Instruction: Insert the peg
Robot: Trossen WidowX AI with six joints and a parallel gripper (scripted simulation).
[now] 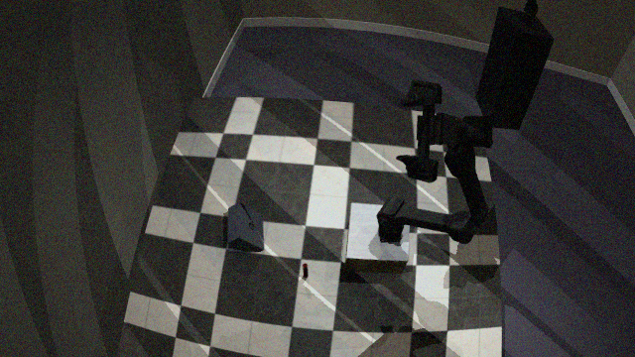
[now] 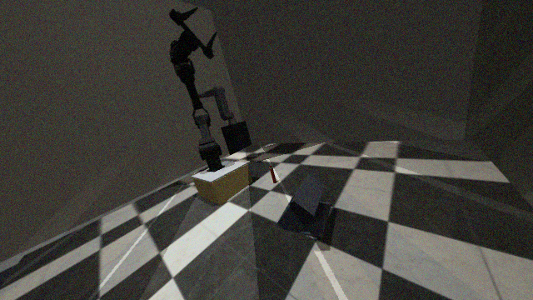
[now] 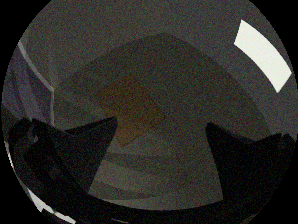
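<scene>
The red peg lies 17 cm ahead of my gripper tip, 5 cm to the right of it and 65 cm below it. Round my gripper tip: dark sloped panel 36 cm ahead, 20 cm to the right, 66 cm below.
</scene>
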